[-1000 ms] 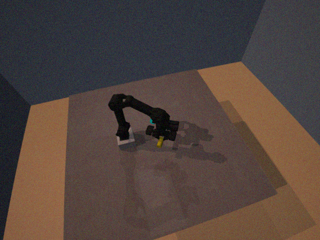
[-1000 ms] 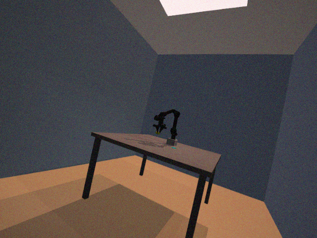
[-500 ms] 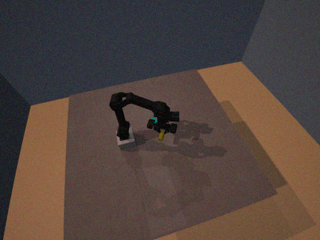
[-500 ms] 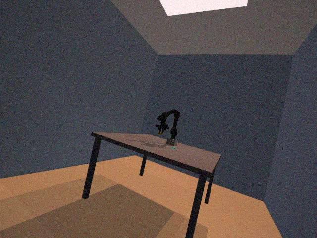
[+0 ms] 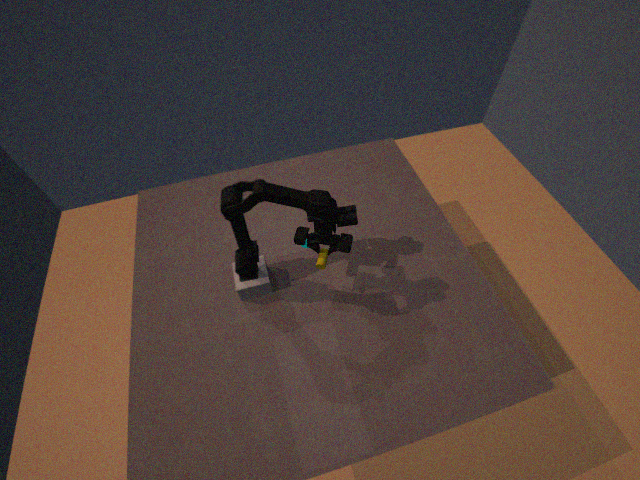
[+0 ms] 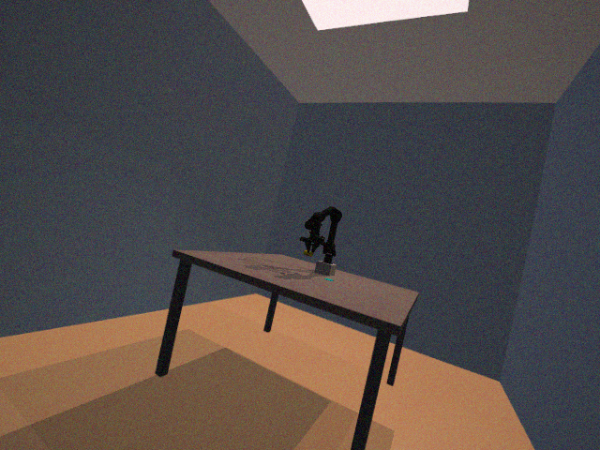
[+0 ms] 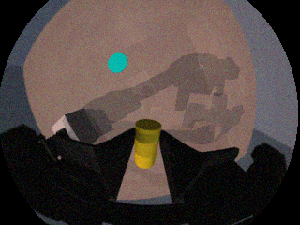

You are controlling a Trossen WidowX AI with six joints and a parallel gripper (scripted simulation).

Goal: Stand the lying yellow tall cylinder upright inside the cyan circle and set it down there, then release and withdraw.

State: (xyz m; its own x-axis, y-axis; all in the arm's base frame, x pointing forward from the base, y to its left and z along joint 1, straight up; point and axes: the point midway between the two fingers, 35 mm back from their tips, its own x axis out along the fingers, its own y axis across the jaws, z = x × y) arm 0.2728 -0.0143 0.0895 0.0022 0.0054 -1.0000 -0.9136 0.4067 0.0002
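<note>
Right now my gripper tip is 4 cm past the cyan circle, 16 cm to the right of it and 13 cm above it. From my gripper tip the other things lie so: yellow tall cylinder 1 cm behind, 2 cm to the right.
</note>
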